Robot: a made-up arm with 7 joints.
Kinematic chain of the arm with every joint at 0, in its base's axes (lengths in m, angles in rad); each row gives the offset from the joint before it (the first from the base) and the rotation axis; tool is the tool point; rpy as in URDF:
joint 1: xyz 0 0 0.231 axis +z
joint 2: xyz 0 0 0 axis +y
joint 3: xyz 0 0 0.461 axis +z
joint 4: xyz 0.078 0 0 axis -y
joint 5: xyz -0.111 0 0.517 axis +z
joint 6: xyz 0 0 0 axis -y
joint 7: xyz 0.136 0 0 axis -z
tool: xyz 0 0 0 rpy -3.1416 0 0
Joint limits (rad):
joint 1: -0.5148..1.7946
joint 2: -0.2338..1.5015
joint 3: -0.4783..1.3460
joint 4: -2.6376..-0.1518
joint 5: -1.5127..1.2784
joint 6: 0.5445..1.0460
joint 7: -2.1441..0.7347
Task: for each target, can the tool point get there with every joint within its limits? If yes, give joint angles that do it. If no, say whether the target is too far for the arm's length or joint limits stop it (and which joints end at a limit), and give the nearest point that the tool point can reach.
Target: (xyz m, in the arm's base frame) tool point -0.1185 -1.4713 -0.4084
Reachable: no: too far | nearest point 0.2834 -0.6328 -0.2839 | short by 0.938 m
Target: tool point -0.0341 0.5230 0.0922
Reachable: yes | joints 0.2684 1.2933 1.1124 -2.3603 0.8735 0.6742 -0.0778
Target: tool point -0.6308 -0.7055 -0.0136
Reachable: no: joint limits stop it (at a limit: joint 1, joint 2, joint 4, joint 5, joint 6) | nearest point -0.4325 -0.1417 0.1068 | short by 0.610 m
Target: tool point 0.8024 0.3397 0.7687
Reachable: yes | joints -0.1215 0.7425 1.0345 -0.7483 0.5269 0.6090 -1.5054
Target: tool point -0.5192 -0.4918 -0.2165
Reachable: no: joint limits stop it (at a limit: joint 1, joint 2, joint 4, joint 5, joint 6) | nearest point -0.3833 -0.1120 -0.0442 | short by 0.439 m
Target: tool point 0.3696 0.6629 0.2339
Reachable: yes | joints 0.3494 0.6568 0.7929 -1.7658 0.2457 0.6861 -1.3356
